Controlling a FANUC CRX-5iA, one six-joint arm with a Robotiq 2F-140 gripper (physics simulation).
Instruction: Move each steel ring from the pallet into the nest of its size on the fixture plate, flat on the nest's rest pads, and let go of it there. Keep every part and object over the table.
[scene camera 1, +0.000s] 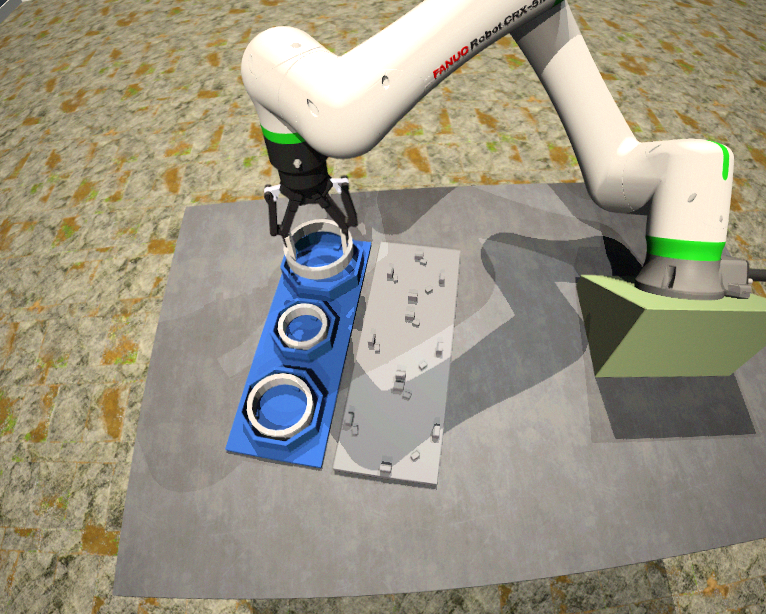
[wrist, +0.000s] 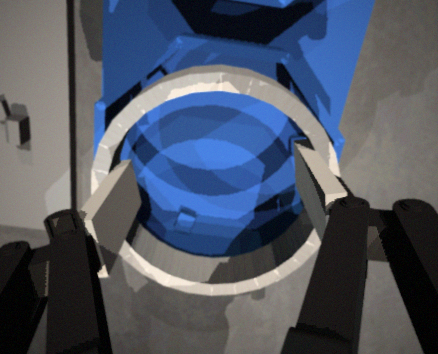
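Seen in the pictures: gripper, fingertip midpoint: (scene camera 1: 319, 253) (wrist: 214, 172); arm's base, link origin: (scene camera 1: 678, 290).
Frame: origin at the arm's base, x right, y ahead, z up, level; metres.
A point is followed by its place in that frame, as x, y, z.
The largest steel ring (scene camera 1: 317, 273) {0.046, 0.621, -0.047} (wrist: 210, 75) {0.047, 0.623, -0.039} is raised a little above its pocket at the far end of the blue pallet (scene camera 1: 306, 455) {-0.258, 0.611, -0.116} (wrist: 345, 50) {0.040, 0.705, -0.116}. My gripper (scene camera 1: 319, 246) {0.102, 0.627, -0.059} (wrist: 214, 172) {0.102, 0.627, -0.059} has its fingers spread inside this ring, pads against opposite inner walls, holding it from within. The ring looks about level. The small ring (scene camera 1: 281, 326) {-0.042, 0.679, -0.085} sits in the middle pocket and another large ring (scene camera 1: 279, 434) {-0.237, 0.651, -0.086} in the near pocket. The light grey fixture plate (scene camera 1: 358, 457) {-0.258, 0.529, -0.112} (wrist: 35, 60) {0.054, 0.512, -0.112} lies beside the pallet, with small blocks and pads standing on it; no ring is on it.
The plate's raised blocks, such as one block (scene camera 1: 385, 467) {-0.275, 0.486, -0.098}, stick up across its surface. The robot's green pedestal (scene camera 1: 677, 342) {-0.102, 0.032, 0.000} stands on the right of the grey table (scene camera 1: 511, 498) {-0.312, 0.292, -0.124}. The table's far edge runs close behind the pallet's far end.
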